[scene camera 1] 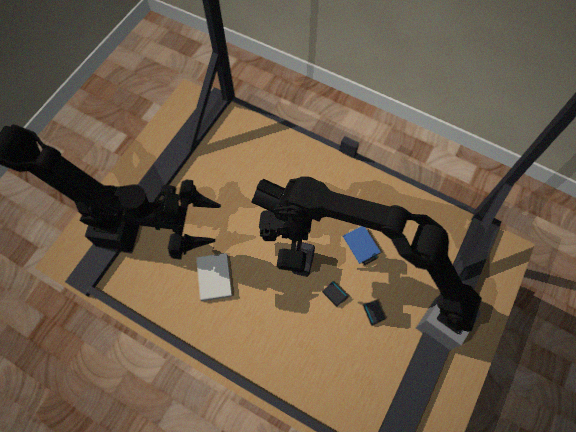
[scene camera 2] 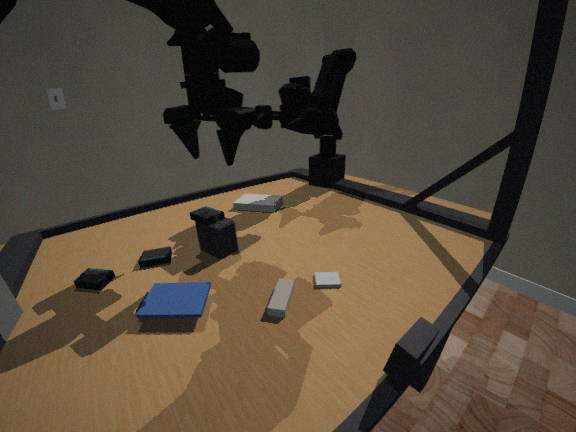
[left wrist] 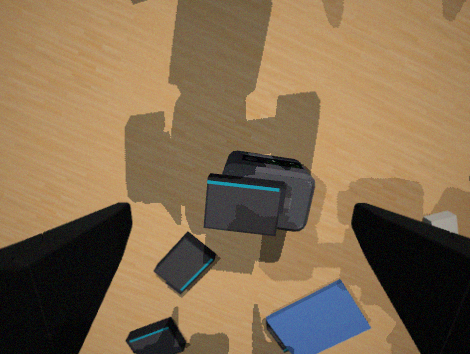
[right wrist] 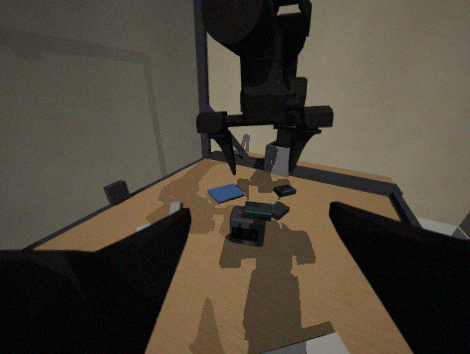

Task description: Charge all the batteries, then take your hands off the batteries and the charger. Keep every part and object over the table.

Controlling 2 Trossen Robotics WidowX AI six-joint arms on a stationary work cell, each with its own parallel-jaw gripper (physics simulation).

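Frame: origin at the left arm's base, x ahead, y left, z up, level; metres.
Seen in the pictures: left gripper, fingertip midpoint: [scene camera 1: 291,246] [scene camera 2: 212,161] [left wrist: 244,213] [right wrist: 262,173]; right gripper, fingertip midpoint: [scene camera 1: 218,223] [scene camera 2: 270,125] [right wrist: 259,211]; left arm's base, link origin: [scene camera 1: 454,316] [right wrist: 283,144]; right arm's base, link origin: [scene camera 1: 107,221] [scene camera 2: 327,155].
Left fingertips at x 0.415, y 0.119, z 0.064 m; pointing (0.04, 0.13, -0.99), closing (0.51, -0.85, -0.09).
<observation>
Offsets run from my left fingertips to a thing's top centre.
The dark grey charger @(dx -0.018, dy -0.030, dz -0.107 m) [scene camera 2: 218,241] [left wrist: 300,200] [right wrist: 239,222] stands upright mid-table. One black battery with a teal stripe @(dx -0.028, dy -0.017, dz -0.093 m) [scene camera 2: 205,214] [left wrist: 240,207] [right wrist: 257,211] lies across its top and overhangs one side; I cannot tell whether it is seated. A second battery @(dx -0.142, dy -0.010, dz -0.157 m) [scene camera 1: 335,294] [scene camera 2: 155,257] [left wrist: 184,264] [right wrist: 280,210] and a third battery @(dx -0.254, dy -0.034, dz -0.157 m) [scene camera 1: 375,312] [scene camera 2: 94,279] [left wrist: 157,339] [right wrist: 285,190] lie on the table beside it. My left gripper [scene camera 2: 213,161] [right wrist: 262,173] is open and empty, pointing down above the charger. My right gripper [scene camera 1: 216,223] is open and empty, pointing level toward the charger from some distance.
A blue slab @(dx -0.117, dy -0.169, dz -0.151 m) [scene camera 1: 361,244] [scene camera 2: 175,299] [left wrist: 320,320] [right wrist: 226,193] lies near the batteries. A white box @(dx +0.147, dy +0.155, dz -0.152 m) [scene camera 1: 216,287] [scene camera 2: 257,202] lies below my right gripper in scene camera 1. A grey bar @(dx +0.026, dy -0.226, dz -0.158 m) [scene camera 2: 281,297] and a small white block @(dx +0.109, dy -0.224, dz -0.166 m) [scene camera 2: 327,280] lie in scene camera 2.
</observation>
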